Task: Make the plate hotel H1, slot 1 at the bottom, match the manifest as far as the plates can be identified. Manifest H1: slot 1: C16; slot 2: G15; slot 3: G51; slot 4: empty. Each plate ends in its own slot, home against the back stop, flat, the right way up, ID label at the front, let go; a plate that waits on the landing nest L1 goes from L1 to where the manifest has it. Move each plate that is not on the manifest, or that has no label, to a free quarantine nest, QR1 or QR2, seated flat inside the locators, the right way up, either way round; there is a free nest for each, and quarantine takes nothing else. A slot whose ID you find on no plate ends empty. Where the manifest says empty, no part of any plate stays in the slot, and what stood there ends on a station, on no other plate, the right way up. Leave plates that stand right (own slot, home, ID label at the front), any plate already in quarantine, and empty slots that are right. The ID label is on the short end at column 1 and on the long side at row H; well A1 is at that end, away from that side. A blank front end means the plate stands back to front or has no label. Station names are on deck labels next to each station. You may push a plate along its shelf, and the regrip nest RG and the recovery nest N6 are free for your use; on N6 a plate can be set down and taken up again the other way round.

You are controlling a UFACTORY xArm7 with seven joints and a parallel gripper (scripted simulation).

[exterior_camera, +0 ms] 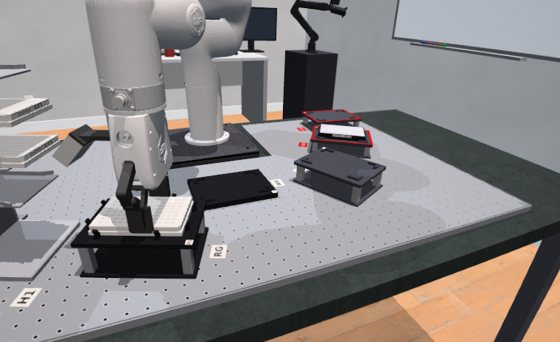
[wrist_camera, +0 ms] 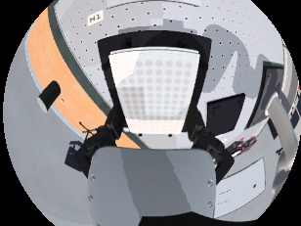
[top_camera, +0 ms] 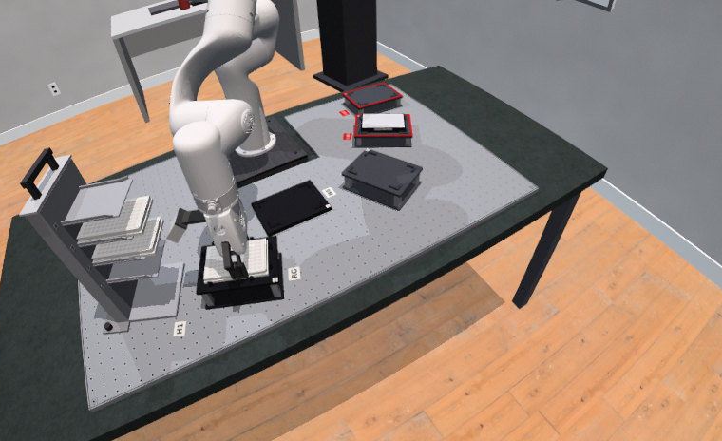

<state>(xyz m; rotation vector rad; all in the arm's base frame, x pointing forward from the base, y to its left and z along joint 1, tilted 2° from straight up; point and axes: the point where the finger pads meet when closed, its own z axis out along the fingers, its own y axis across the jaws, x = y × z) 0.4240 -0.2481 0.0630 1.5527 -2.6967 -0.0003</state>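
Now: the black regrip nest RG 2 cm below my hand, 1 cm to the right of it and 1 cm behind it. The rest, counted from my hand: deck label H1: 18 cm to the right, 8 cm below, 1 cm ahead; then flat black nest N6: 18 cm to the left, 12 cm behind, 7 cm below; then RG deck label: 8 cm to the left, 8 cm below, 5 cm ahead.
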